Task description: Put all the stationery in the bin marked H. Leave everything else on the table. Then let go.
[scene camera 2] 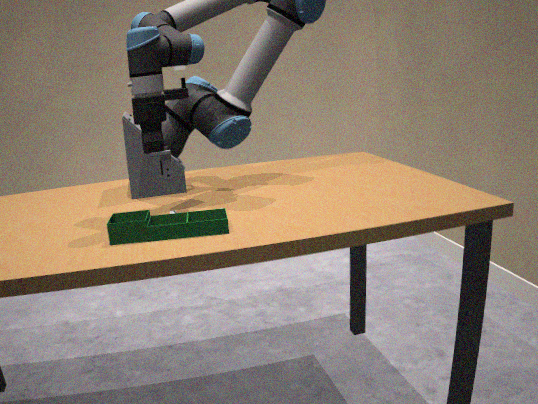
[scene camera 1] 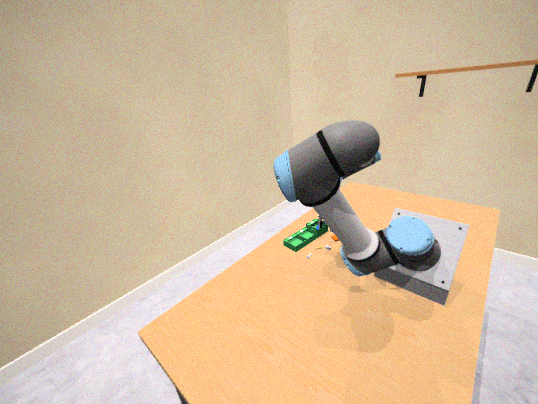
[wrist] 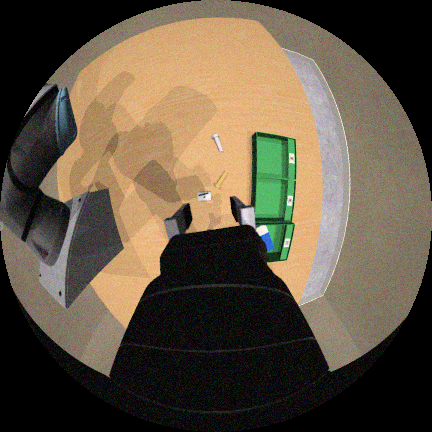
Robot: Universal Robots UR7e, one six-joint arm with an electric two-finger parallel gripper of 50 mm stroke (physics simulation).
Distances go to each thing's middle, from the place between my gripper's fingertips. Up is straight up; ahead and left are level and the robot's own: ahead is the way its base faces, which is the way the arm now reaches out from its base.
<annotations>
Right now my hand is 120 mm short of the green three-compartment bin (scene camera 2: 136, 226) and 80 mm above it.
</annotations>
